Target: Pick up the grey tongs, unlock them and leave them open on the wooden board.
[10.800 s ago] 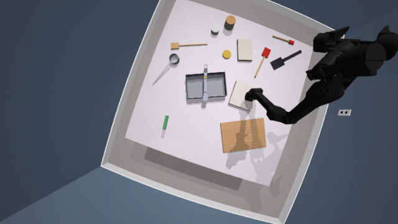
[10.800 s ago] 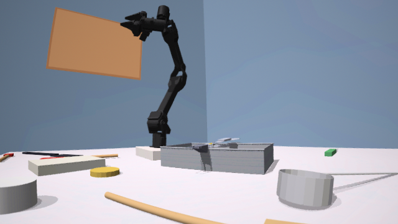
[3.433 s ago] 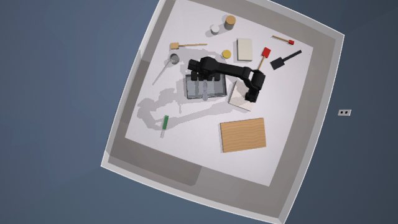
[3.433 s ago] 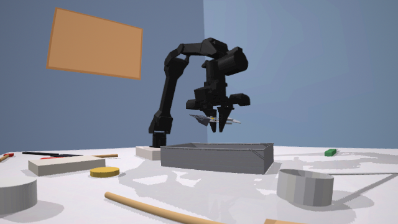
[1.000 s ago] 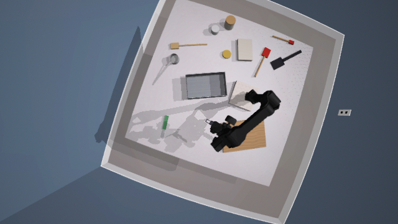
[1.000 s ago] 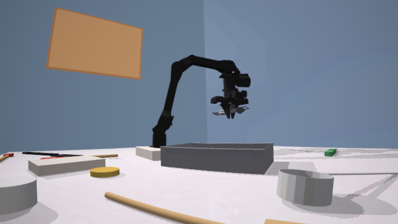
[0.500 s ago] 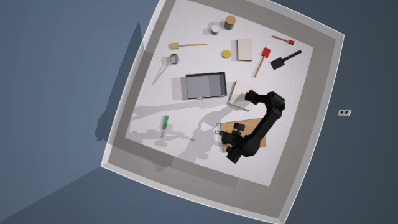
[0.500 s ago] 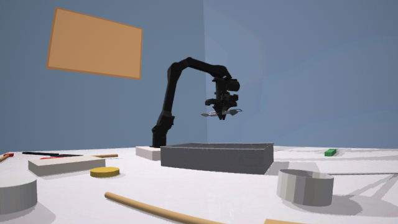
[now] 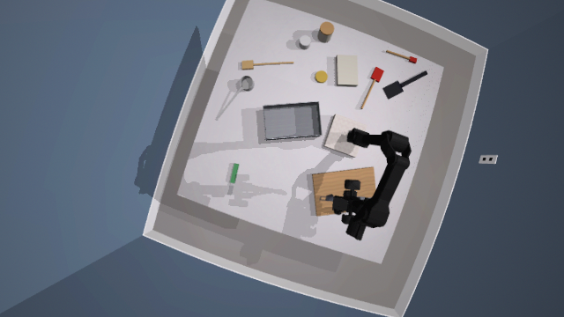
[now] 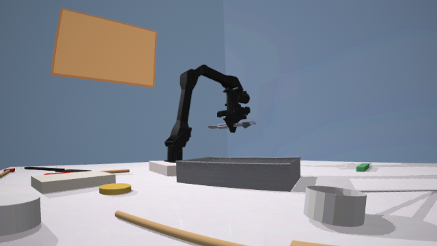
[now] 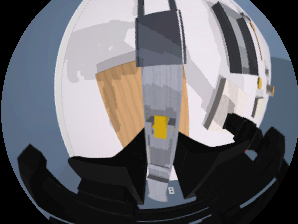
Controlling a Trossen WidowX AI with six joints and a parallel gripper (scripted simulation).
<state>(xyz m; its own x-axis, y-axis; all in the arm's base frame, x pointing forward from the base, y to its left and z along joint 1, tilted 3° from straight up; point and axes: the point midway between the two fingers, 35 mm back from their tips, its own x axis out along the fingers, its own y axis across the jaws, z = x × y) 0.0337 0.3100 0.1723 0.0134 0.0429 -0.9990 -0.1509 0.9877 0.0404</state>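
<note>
My gripper tip is 4 cm below the yellow lock piece and 2 cm short of it. From my gripper tip the other things lie so: grey roasting tin 33 cm to the right, 31 cm ahead, 13 cm below; wooden board 15 cm below, 7 cm behind, 1 cm to the right; green-handled tool 57 cm ahead, 15 cm below, 7 cm to the left.
</note>
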